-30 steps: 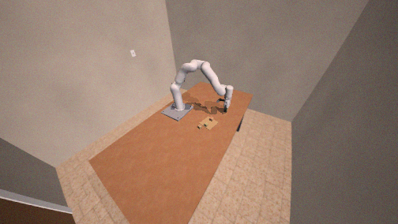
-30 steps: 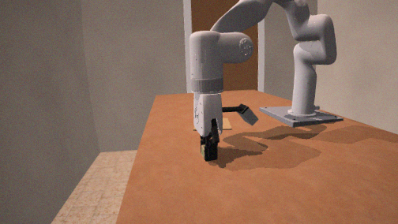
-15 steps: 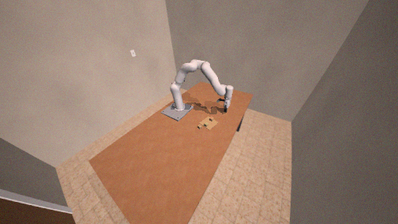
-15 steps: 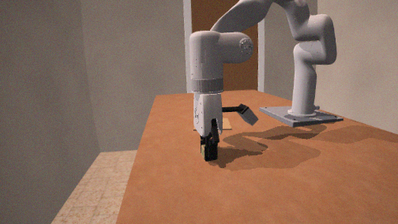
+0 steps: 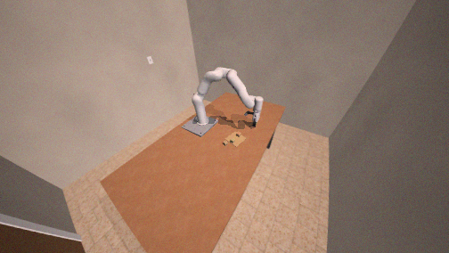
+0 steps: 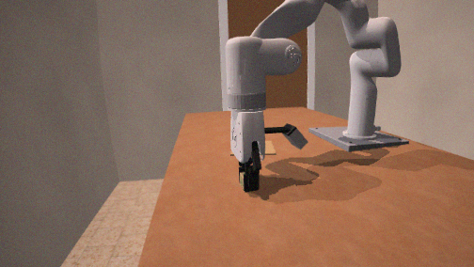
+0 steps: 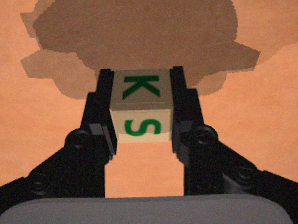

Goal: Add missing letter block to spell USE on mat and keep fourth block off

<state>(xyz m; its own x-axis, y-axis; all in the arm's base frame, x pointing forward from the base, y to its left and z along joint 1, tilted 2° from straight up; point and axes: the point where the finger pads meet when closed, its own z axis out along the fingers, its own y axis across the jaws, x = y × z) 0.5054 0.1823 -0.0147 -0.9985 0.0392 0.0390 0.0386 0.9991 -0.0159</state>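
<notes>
The mat is 10 cm behind my hand, 26 cm to the right of it and 2 cm below it. Also, from my hand: block 1 cm below.
</notes>
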